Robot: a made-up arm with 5 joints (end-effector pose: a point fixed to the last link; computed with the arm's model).
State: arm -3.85 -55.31 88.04 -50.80 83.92
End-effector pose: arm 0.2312 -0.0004 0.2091 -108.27 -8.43 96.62
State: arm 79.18 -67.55 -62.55 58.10 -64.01
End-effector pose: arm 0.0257 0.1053 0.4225 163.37 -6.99 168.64
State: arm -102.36 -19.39 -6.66 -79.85 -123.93
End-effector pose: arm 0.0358 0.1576 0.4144 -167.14 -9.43 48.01
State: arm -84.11 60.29 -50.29 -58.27 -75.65
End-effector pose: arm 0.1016 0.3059 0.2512 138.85 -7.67 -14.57
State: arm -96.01 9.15 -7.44 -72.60 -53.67
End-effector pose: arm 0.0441 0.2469 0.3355 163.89 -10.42 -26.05
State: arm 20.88 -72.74 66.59 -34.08 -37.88
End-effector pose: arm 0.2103 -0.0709 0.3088 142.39 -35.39 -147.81
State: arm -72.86 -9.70 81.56 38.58 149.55
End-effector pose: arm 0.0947 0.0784 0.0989 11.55 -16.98 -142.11
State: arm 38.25 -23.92 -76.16 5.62 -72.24
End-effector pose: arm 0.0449 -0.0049 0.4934 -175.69 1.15 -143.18
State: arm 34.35 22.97 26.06 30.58 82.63
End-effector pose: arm 0.2224 -0.1269 0.1131 -10.23 -1.82 45.65
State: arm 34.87 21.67 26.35 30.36 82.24
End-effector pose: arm 0.2225 -0.1293 0.1163 -11.43 -2.11 44.79
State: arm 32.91 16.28 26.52 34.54 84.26
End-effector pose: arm 0.2304 -0.1258 0.1309 -12.52 -1.86 48.77
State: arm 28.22 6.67 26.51 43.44 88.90
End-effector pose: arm 0.2433 -0.1131 0.1578 -13.35 -0.90 58.00
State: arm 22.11 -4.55 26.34 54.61 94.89
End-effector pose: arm 0.2526 -0.0920 0.1897 -13.59 0.49 69.93
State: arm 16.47 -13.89 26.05 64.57 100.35
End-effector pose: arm 0.2543 -0.0705 0.2159 -13.16 1.73 80.89
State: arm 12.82 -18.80 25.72 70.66 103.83
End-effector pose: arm 0.2527 -0.0566 0.2294 -12.20 2.36 87.97
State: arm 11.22 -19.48 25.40 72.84 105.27
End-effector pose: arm 0.2525 -0.0508 0.2318 -10.98 2.41 91.03
